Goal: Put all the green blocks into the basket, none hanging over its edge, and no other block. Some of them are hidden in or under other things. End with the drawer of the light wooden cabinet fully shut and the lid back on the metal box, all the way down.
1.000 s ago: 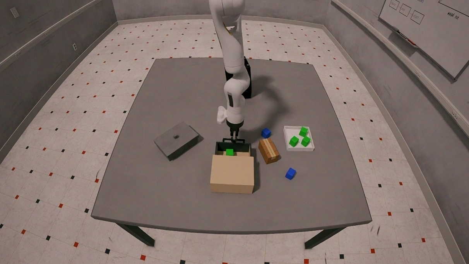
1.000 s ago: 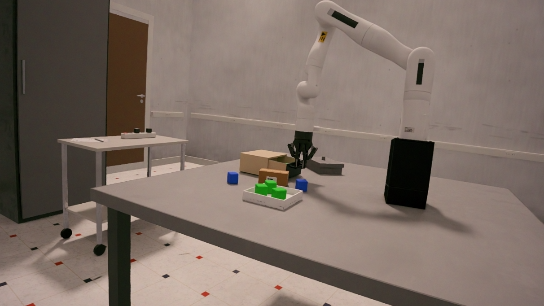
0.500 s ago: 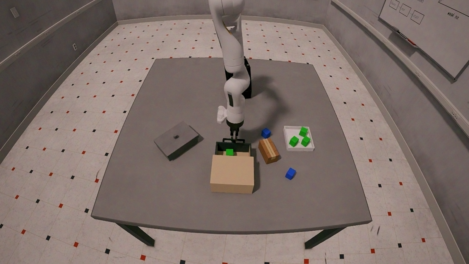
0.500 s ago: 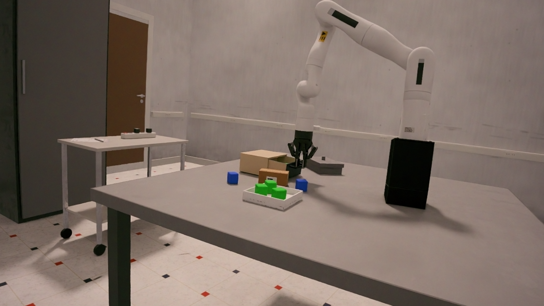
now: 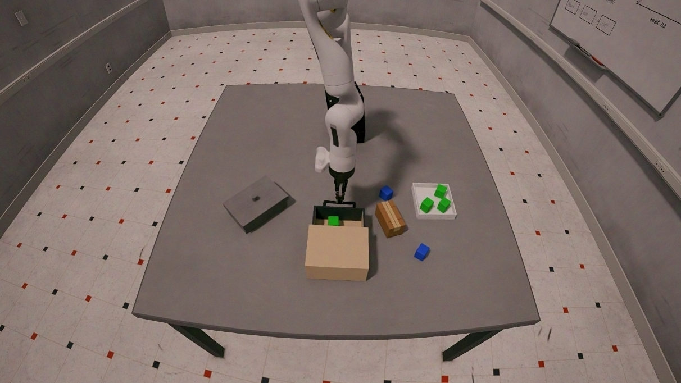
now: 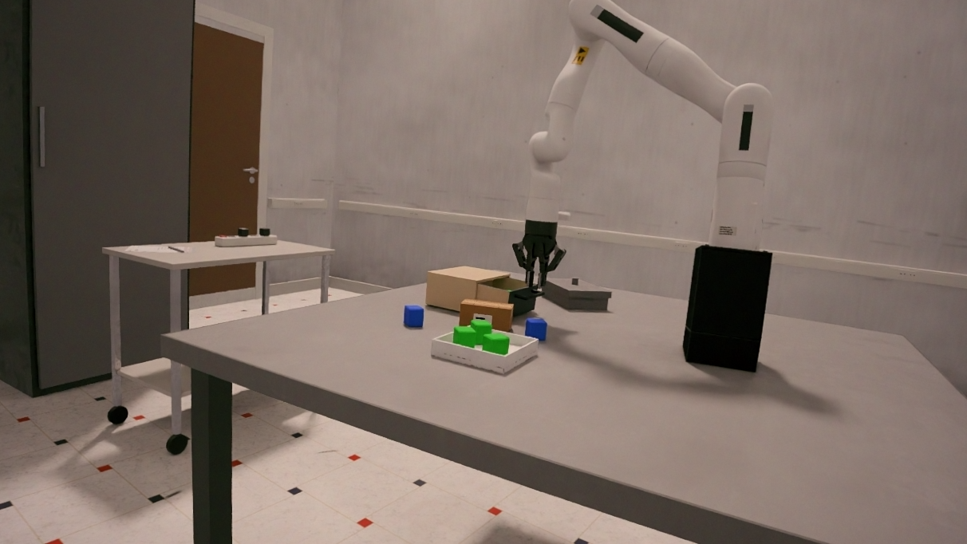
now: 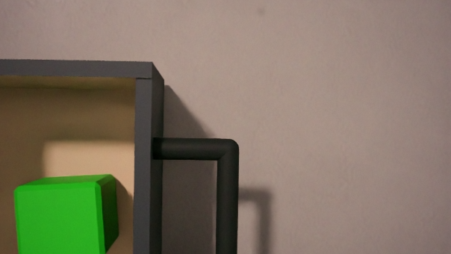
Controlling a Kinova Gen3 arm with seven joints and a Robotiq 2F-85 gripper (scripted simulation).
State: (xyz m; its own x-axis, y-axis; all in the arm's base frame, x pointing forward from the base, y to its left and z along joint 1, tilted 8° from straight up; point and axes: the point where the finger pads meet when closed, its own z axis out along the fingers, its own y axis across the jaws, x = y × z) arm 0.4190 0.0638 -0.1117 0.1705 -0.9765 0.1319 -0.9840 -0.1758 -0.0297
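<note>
Right now the drawer is 8 cm ahead of my hand, 1 cm to the left of it and 6 cm below it. Also, from my hand: light wooden cabinet: 13 cm ahead, 2 cm to the left, 6 cm below; brown cardboard box: 17 cm to the left, 6 cm below; lid: 5 cm ahead, 28 cm to the right, 5 cm below.
</note>
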